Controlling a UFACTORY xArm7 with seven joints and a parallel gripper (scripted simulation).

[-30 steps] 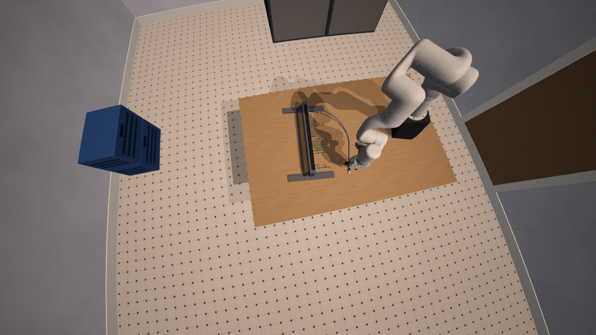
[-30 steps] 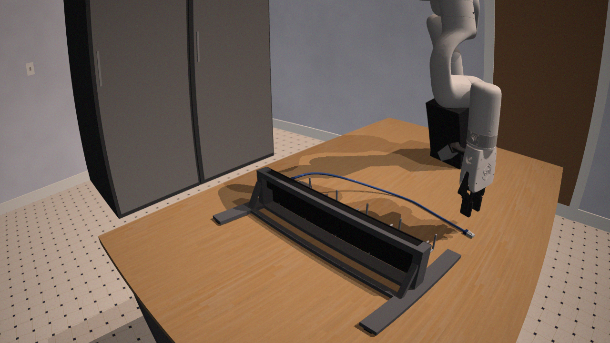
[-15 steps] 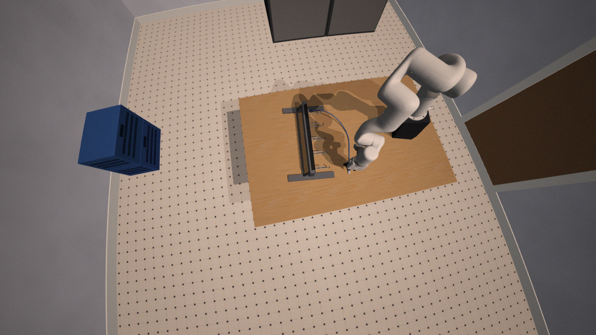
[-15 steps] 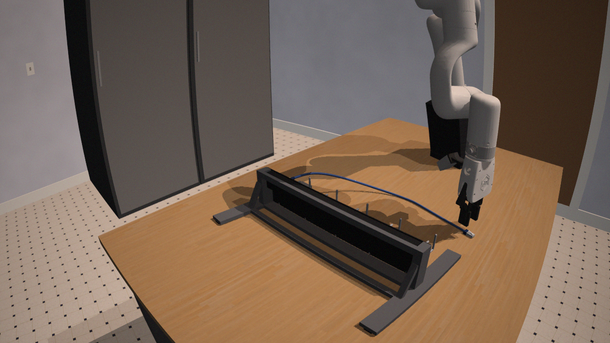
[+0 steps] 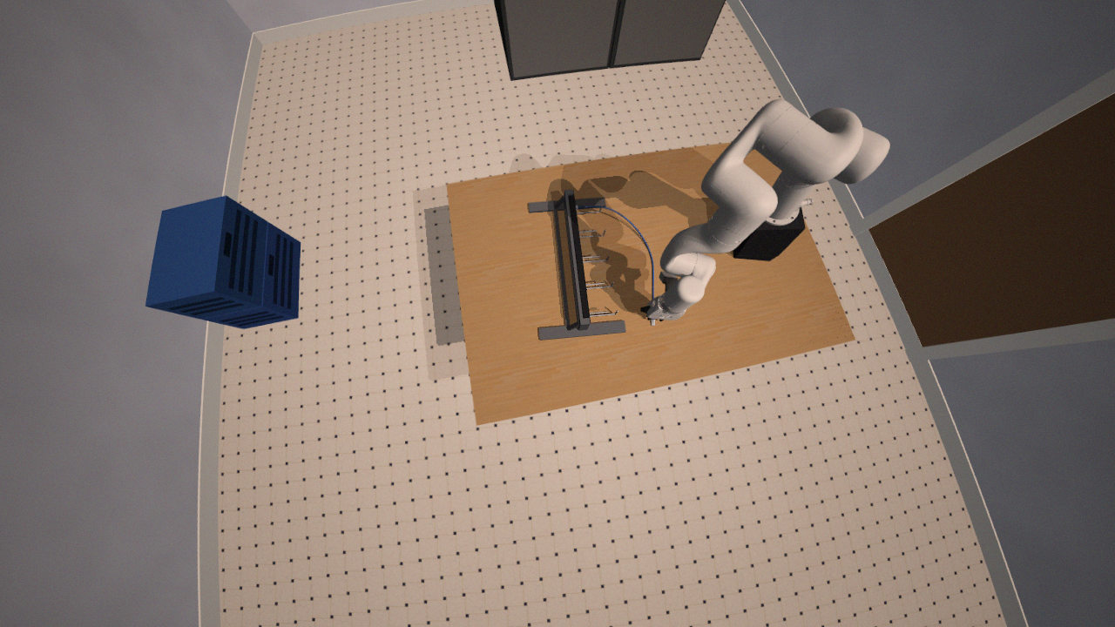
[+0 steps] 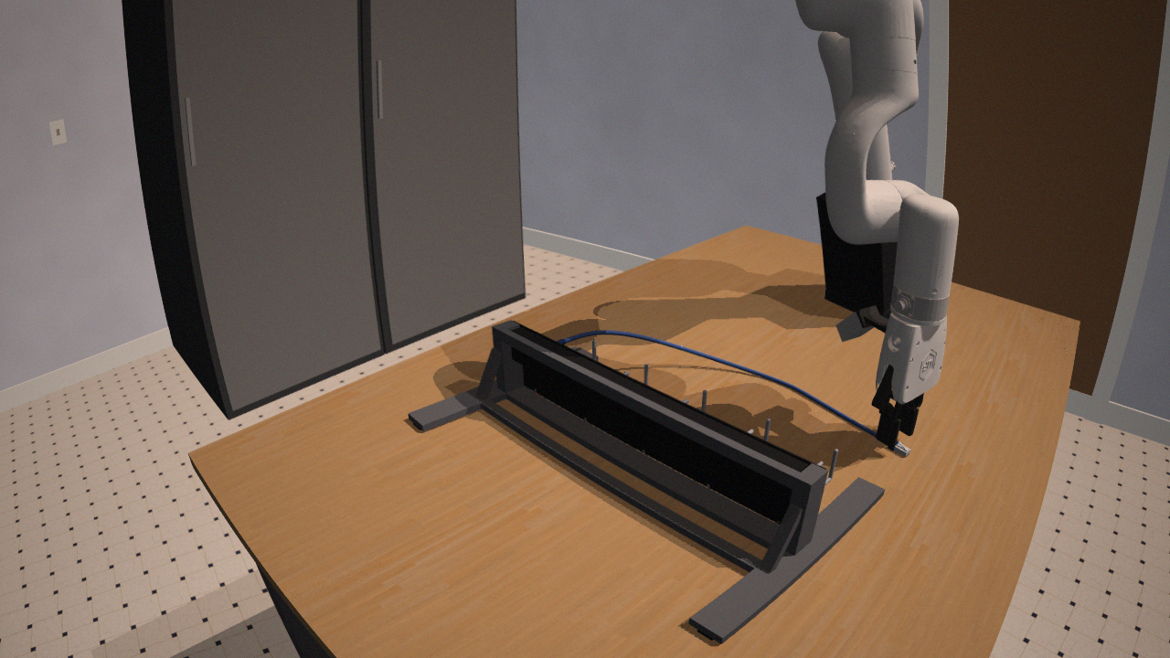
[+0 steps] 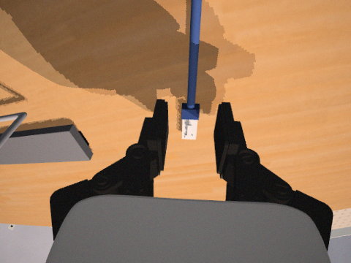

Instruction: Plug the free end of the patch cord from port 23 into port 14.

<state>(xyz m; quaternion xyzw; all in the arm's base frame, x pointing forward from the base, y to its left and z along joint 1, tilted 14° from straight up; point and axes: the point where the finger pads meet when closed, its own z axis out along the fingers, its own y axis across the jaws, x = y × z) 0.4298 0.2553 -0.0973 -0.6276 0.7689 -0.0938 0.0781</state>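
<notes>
My hand is 20 mm to the right of the plug and 30 mm above it.
</notes>
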